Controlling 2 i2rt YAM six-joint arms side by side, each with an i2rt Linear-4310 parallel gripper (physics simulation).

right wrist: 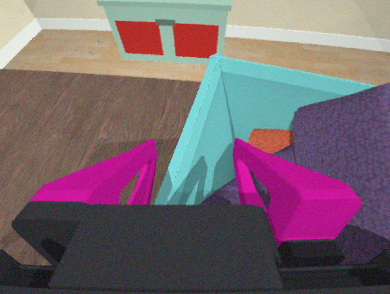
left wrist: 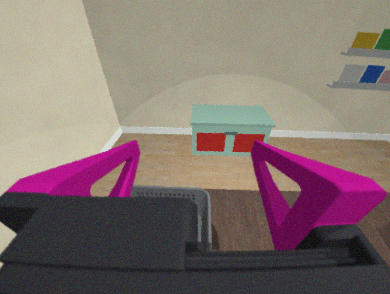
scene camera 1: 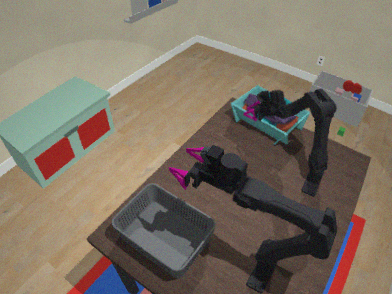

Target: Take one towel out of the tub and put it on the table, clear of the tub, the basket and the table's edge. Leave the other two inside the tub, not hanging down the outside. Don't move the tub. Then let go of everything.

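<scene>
A turquoise tub stands on the table. A purple towel lies bunched inside, over an orange towel. A third towel cannot be made out clearly. My right gripper is at the tub's near-left side, its fingers partly apart. In the right wrist view the tub's side wall shows between the fingertips, and purple cloth lies beside the right-hand finger; no towel is visibly gripped. My left gripper is open and empty above the table.
A grey basket stands at the table's lower left corner in scene camera 1, near the left gripper. A mint cabinet stands on the floor beyond the table. A grey bin stands behind the table.
</scene>
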